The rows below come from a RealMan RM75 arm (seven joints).
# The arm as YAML. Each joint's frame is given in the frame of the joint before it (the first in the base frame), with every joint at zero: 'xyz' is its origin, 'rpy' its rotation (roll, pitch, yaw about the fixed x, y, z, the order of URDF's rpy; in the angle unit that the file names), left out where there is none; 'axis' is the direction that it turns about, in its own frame. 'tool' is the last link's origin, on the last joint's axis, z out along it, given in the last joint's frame.
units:
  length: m
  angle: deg
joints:
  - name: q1
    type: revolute
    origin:
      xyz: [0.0, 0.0, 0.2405]
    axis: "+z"
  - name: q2
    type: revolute
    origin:
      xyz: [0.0, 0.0, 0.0]
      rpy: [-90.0, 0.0, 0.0]
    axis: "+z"
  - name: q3
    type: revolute
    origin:
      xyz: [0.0, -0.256, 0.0]
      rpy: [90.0, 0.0, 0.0]
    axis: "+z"
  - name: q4
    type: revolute
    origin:
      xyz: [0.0, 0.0, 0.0]
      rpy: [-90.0, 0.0, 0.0]
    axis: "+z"
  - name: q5
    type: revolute
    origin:
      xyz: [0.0, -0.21, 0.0]
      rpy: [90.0, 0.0, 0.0]
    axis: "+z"
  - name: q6
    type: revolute
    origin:
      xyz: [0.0, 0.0, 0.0]
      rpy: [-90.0, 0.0, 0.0]
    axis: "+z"
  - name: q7
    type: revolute
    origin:
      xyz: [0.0, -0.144, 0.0]
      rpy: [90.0, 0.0, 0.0]
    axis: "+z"
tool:
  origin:
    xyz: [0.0, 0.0, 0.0]
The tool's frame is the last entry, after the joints.
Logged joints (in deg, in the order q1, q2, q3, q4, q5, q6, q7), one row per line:
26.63, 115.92, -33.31, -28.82, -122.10, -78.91, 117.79
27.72, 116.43, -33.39, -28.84, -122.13, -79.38, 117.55
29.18, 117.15, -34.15, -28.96, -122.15, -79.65, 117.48
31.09, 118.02, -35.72, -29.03, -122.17, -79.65, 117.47
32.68, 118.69, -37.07, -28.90, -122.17, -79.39, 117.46
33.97, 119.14, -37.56, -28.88, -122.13, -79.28, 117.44
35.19, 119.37, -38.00, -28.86, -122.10, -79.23, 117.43
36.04, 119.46, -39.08, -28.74, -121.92, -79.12, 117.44
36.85, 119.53, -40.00, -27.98, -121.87, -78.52, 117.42
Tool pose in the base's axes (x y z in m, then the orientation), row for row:
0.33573, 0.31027, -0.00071, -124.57, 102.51, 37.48
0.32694, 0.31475, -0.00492, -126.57, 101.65, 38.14
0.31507, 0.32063, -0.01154, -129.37, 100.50, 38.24
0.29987, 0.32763, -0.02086, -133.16, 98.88, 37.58
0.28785, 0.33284, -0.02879, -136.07, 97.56, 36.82
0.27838, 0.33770, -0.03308, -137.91, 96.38, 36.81
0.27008, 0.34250, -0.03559, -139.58, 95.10, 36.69
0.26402, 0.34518, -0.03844, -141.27, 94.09, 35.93
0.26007, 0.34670, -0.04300, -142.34, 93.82, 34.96
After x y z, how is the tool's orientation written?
As a rotation vector, in degrees.
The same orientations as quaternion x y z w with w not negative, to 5 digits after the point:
-0.74622, 0.61407, 0.22452, 0.12514
-0.75395, 0.60551, 0.22719, 0.11532
-0.76498, 0.59427, 0.22612, 0.10259
-0.78007, 0.57925, 0.22015, 0.08662
-0.79151, 0.56750, 0.21418, 0.07471
-0.79889, 0.55831, 0.21323, 0.06775
-0.80600, 0.54915, 0.21187, 0.06247
-0.81294, 0.54144, 0.20676, 0.05672
-0.81681, 0.53838, 0.20062, 0.05211

